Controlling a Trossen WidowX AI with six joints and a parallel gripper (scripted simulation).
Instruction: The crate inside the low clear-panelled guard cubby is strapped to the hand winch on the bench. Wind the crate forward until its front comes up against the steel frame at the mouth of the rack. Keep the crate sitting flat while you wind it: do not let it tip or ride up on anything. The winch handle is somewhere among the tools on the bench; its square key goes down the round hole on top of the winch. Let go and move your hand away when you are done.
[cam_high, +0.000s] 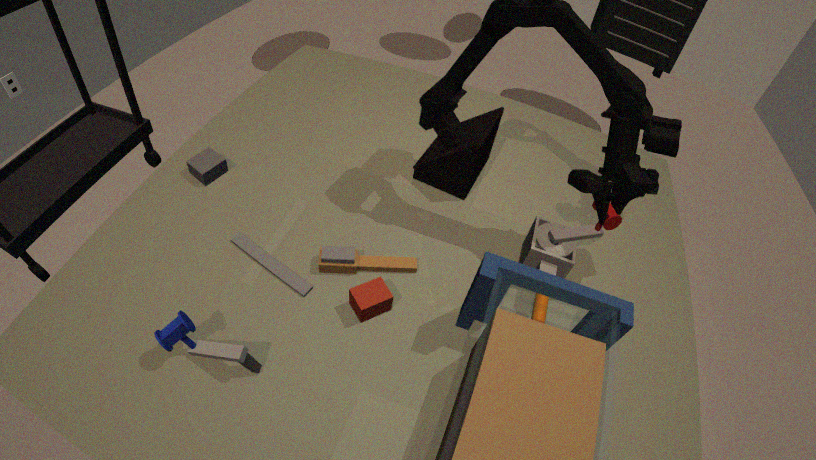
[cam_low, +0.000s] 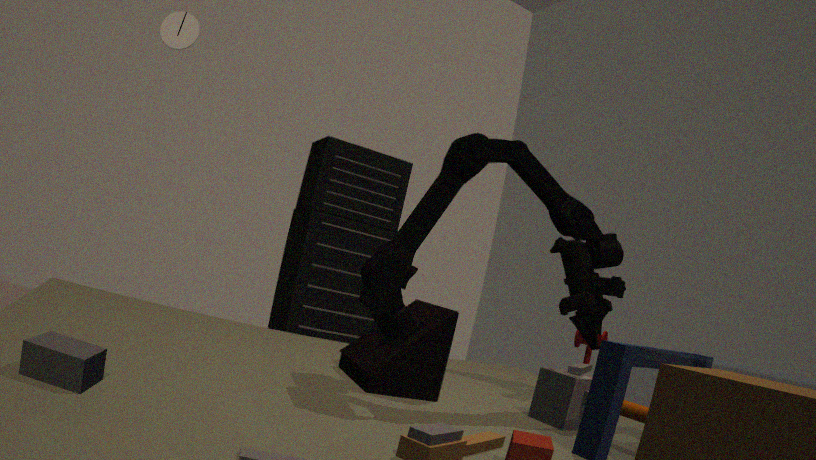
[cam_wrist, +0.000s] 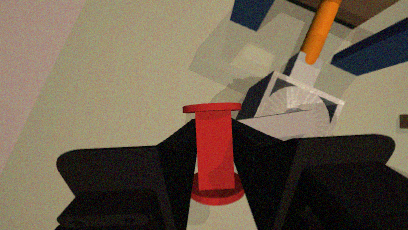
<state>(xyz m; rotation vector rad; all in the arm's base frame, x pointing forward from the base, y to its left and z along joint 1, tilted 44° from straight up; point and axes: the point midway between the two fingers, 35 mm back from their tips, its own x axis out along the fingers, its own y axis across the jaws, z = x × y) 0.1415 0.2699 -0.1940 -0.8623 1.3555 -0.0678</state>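
Right now my gripper tip is 20 mm short of the grey winch, 100 mm to the left of it and 100 mm above it. The rest, counted from my gripper tip: red-knobbed winch handle: 10 mm ahead, 40 mm to the right, 30 mm below; red knob: 10 mm behind, 10 mm to the right; brown crate: 410 mm ahead, 100 mm to the right, 90 mm below.
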